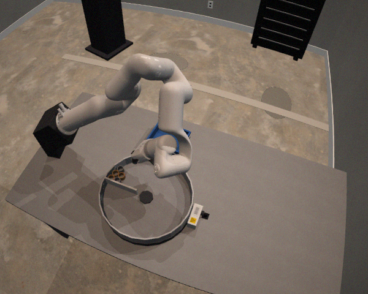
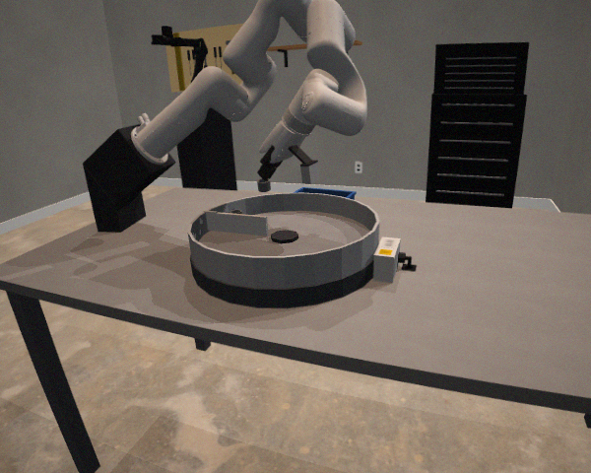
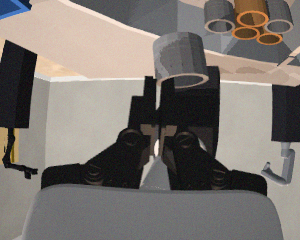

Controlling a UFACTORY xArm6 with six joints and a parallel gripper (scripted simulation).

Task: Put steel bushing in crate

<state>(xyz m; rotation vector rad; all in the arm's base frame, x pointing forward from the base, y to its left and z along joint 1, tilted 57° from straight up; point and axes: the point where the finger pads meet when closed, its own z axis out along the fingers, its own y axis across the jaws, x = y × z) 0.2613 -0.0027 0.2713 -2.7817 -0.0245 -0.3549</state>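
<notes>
My hand is 1 cm past the blue crate, 24 cm to the right of it and 15 cm above it. From my hand the other things lie so: round turning table 13 cm ahead, 10 cm to the right, 12 cm below.
</notes>
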